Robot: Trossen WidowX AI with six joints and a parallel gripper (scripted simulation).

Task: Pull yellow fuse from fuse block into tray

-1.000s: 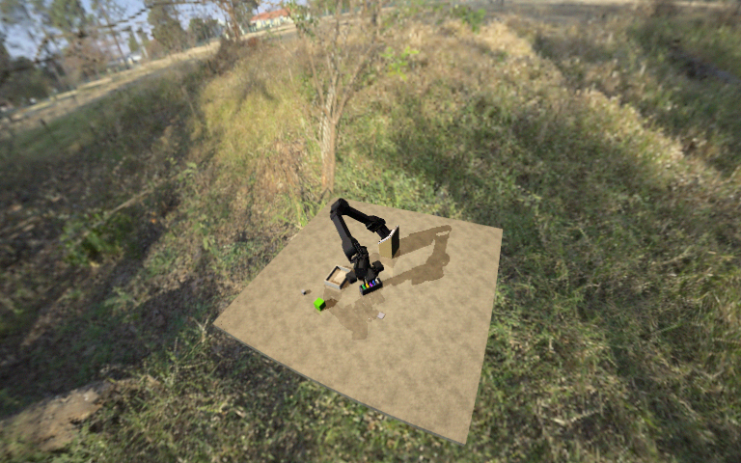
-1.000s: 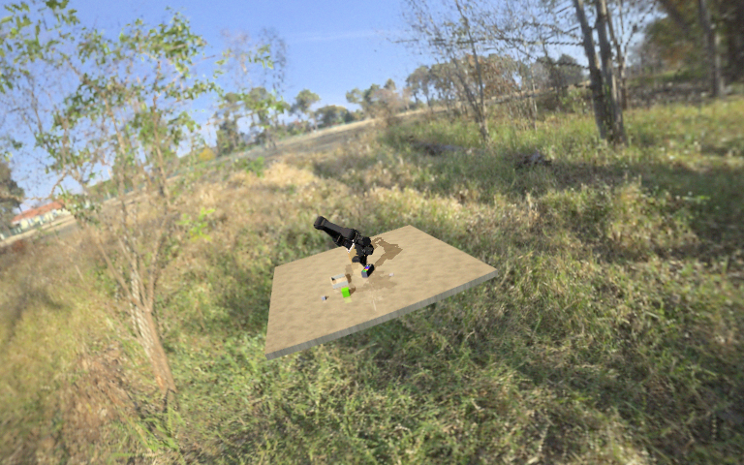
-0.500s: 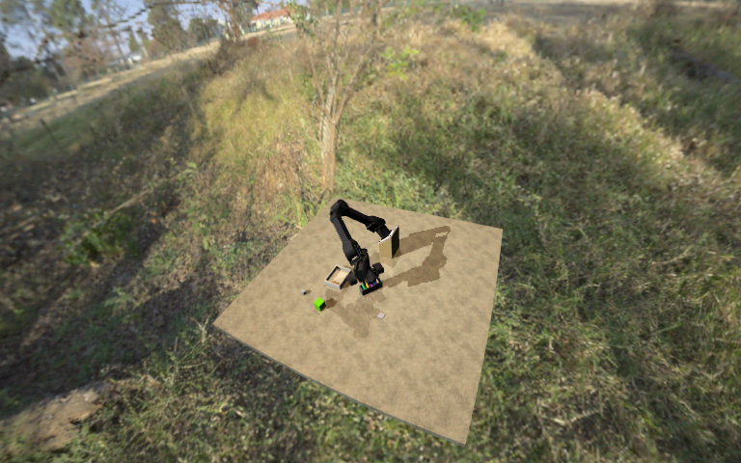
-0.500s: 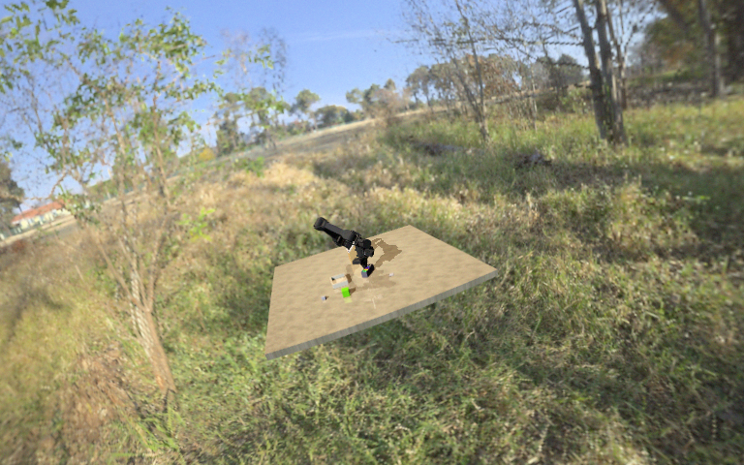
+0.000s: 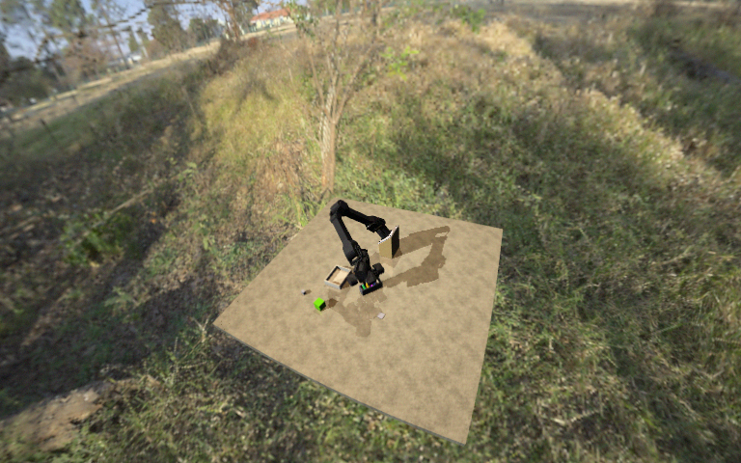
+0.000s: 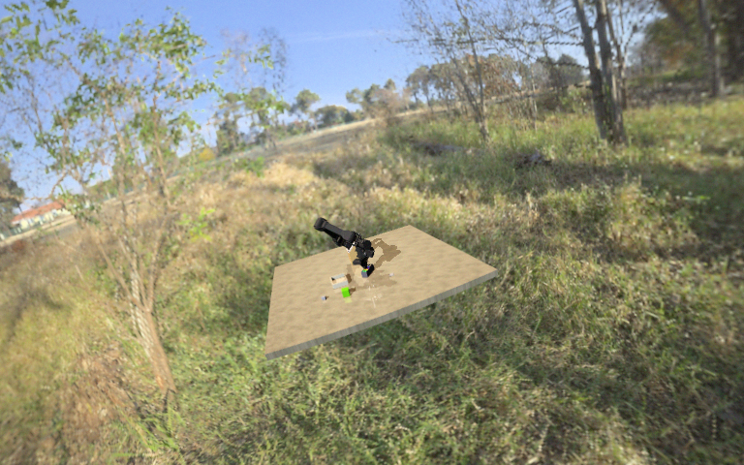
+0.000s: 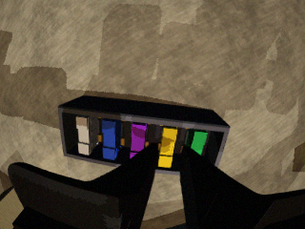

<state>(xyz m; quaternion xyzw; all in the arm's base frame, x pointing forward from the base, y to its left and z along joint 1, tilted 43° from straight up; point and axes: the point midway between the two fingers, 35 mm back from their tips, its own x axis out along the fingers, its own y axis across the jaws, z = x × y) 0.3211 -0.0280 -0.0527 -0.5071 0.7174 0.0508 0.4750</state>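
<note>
Now: gripper tip 20 mm above the yellow fuse. Also, from my gripper tip: tray (190 mm to the right, 40 mm below, 20 mm behind).
</note>
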